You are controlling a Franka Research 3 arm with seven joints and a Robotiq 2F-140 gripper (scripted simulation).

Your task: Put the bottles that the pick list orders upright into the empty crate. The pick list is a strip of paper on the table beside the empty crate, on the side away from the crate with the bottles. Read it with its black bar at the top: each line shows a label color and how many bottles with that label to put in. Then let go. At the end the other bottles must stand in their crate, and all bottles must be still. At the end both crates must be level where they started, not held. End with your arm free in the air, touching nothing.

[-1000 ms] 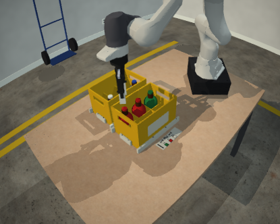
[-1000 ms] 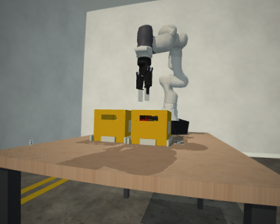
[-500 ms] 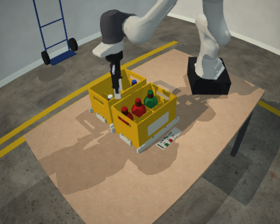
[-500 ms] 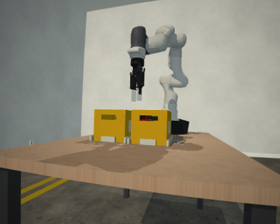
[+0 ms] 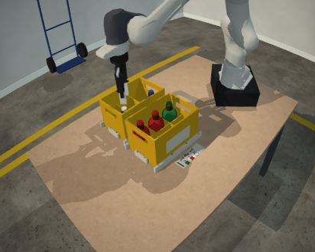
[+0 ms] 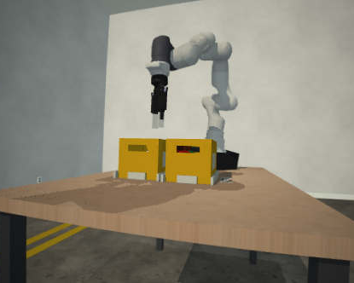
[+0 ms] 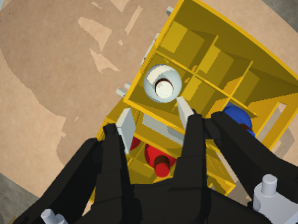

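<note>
Now: hand 170 mm above the white-capped bottle and 20 mm to the left of it. Round my hand: red-label bottle (170 mm below, 100 mm to the left, 90 mm behind); blue-label bottle (180 mm behind, 170 mm below, 50 mm to the right); green bottle (180 mm behind, 170 mm below, 90 mm to the left).
</note>
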